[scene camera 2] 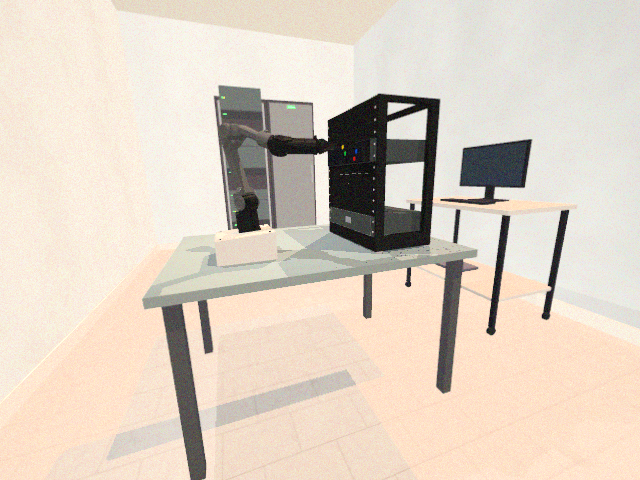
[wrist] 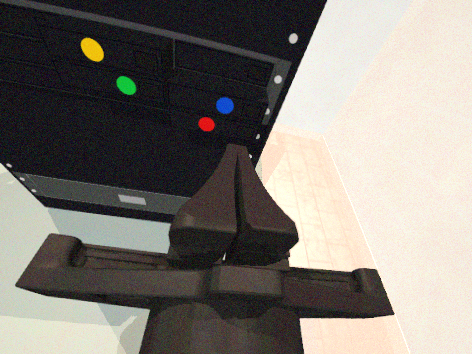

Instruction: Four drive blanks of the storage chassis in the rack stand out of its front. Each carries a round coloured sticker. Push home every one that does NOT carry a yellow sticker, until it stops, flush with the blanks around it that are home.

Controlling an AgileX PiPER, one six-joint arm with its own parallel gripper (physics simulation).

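The storage chassis point(scene camera 2: 372, 149) point(wrist: 276, 92) sits in the upper part of the black rack point(scene camera 2: 381, 206). Four round stickers show on its blanks: yellow point(scene camera 2: 342, 147) point(wrist: 92, 49) at upper left, green point(scene camera 2: 345, 153) point(wrist: 126, 85) below it, blue point(scene camera 2: 356, 151) point(wrist: 225, 105) at right, and red point(scene camera 2: 354, 158) point(wrist: 206, 124) below blue. The dark faces make it hard to tell how far each blank stands out. My gripper point(scene camera 2: 333, 146) point(wrist: 234, 155) is shut and empty. In the wrist view its tips are just below and right of the red sticker, close to the chassis front; contact is unclear.
A grey unit point(scene camera 2: 351, 220) point(wrist: 165, 198) with a pale label fills the rack bottom. The rack stands on the table point(scene camera 2: 310, 263) beside the arm's white base block point(scene camera 2: 246, 248). Tall cabinets point(scene camera 2: 292, 170) stand behind; a desk point(scene camera 2: 516, 206) with a monitor point(scene camera 2: 496, 164) is at right.
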